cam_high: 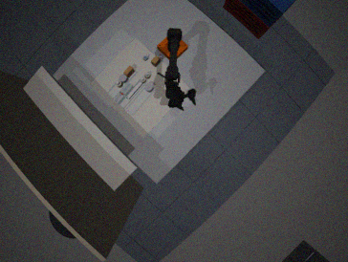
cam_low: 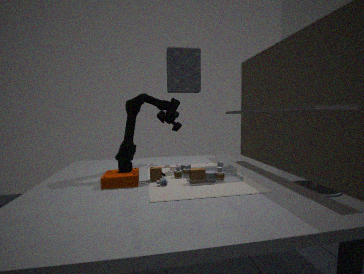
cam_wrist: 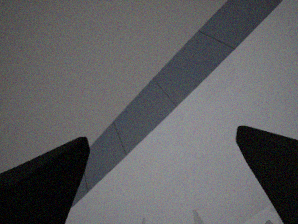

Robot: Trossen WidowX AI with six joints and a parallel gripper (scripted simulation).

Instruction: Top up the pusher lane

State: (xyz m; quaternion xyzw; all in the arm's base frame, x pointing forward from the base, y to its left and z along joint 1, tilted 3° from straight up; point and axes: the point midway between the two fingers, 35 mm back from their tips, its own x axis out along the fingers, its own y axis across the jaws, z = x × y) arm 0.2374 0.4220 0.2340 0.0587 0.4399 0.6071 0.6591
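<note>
The brown block is 60 mm behind my gripper tip, 460 mm to the right of it and 230 mm below it. Round my gripper tip: lane (260 mm ahead, 400 mm to the right, 250 mm below); then thin black stick (40 mm behind, 320 mm to the right, 260 mm below).
</note>
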